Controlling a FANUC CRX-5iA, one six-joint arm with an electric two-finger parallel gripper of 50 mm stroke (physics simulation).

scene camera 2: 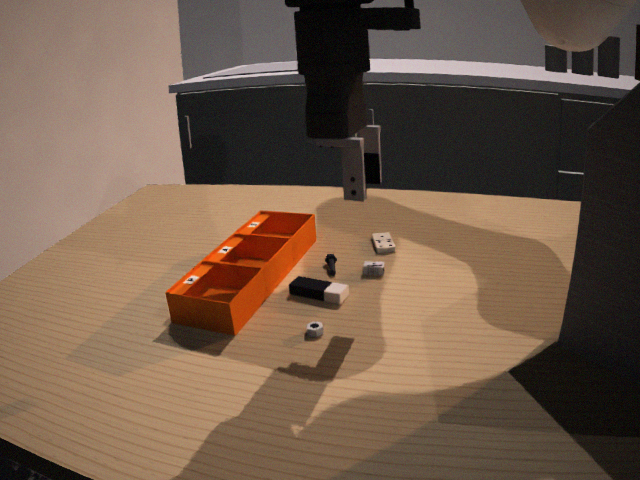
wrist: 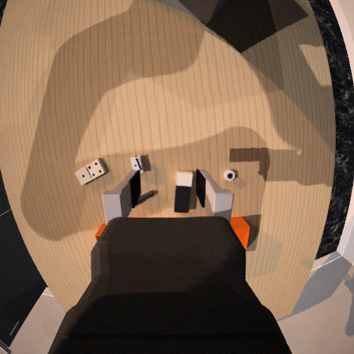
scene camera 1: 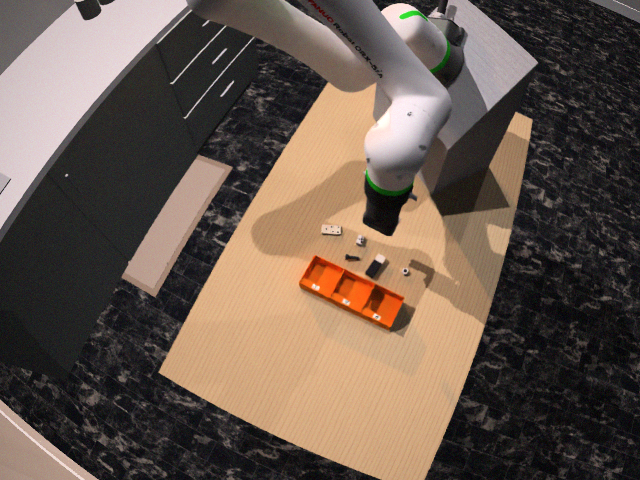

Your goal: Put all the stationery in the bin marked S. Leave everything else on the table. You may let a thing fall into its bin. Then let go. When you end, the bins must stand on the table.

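Frame: origin at the arm's base, x left, y ahead, z down, level; millimetres.
Seen in the pictures: gripper, fingertip midpoint: [scene camera 2: 363,190] [scene camera 1: 381,226]; arm's base, link origin: [scene camera 1: 438,60].
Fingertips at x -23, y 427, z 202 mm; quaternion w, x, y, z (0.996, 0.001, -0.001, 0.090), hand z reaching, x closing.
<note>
Pixels of each thing's top centre, then the offset from my fingertips to it. "spot": a spot on its surface instead.
- black-and-white eraser, top centre: [scene camera 2: 318,284] [scene camera 1: 375,265] dx +12, dy +54, dz +109 mm
- small grey pencil sharpener, top centre: [scene camera 2: 373,263] [scene camera 1: 360,239] dx -49, dy -3, dz +111 mm
- bin marked S, surface spot: [scene camera 2: 286,224] spot: dx -145, dy +132, dz +101 mm
- orange three-part tray, top centre: [scene camera 2: 247,248] [scene camera 1: 352,290] dx -21, dy +148, dz +83 mm
- dark bolt, top centre: [scene camera 2: 331,259] [scene camera 1: 352,256] dx -52, dy +51, dz +109 mm
- hex nut, top centre: [scene camera 2: 314,325] [scene camera 1: 405,270] dx +91, dy +42, dz +113 mm
- white domino, top centre: [scene camera 2: 383,239] [scene camera 1: 331,229] dx -131, dy -7, dz +115 mm
A black-and-white eraser [scene camera 1: 375,266] [scene camera 2: 318,290] [wrist: 183,192] lies flat on the table beside the orange bins. A small grey pencil sharpener [scene camera 1: 360,240] [scene camera 2: 373,269] [wrist: 136,163] with a dark blade lies near it. The bin marked S [scene camera 1: 323,273] [scene camera 2: 286,224] is the end compartment on the domino's side and looks empty. My gripper [scene camera 2: 363,190] [wrist: 167,180] is open and empty, high above the table. In the wrist view the eraser shows between its fingers, nearer the right one. The fingertips are hidden in scene camera 1.
The orange three-part tray [scene camera 1: 330,296] [scene camera 2: 204,313] [wrist: 241,231] stands on the table, its other bins marked A and P. A dark bolt [scene camera 1: 352,257] [scene camera 2: 330,264] [wrist: 145,196], a hex nut [scene camera 1: 405,271] [scene camera 2: 314,329] [wrist: 229,175] and a white domino [scene camera 1: 331,229] [scene camera 2: 383,242] [wrist: 91,172] lie nearby.
</note>
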